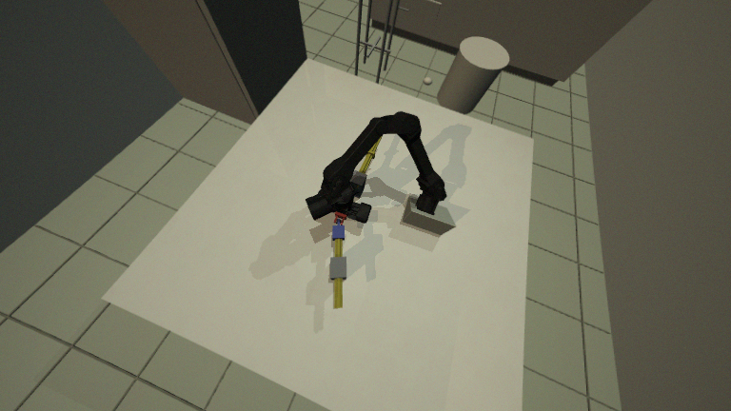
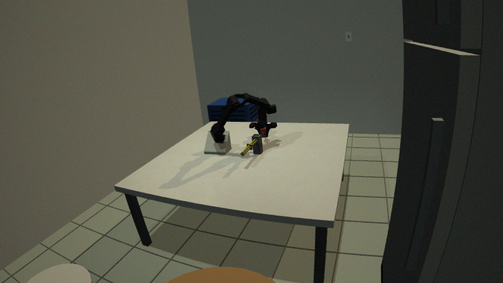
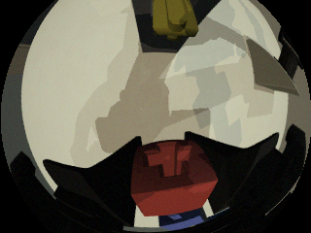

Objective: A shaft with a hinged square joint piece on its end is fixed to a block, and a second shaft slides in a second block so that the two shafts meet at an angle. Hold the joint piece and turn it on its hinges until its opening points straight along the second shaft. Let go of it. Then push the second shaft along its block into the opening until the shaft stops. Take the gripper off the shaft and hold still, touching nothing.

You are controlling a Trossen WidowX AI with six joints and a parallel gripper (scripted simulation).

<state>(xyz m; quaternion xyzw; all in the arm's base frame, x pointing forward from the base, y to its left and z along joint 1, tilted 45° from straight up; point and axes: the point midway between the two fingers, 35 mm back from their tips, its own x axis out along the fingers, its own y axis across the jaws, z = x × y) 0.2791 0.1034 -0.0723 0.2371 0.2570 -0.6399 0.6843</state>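
Right now the red square joint piece is 40 mm above my gripper tip and 20 mm to the left of it.
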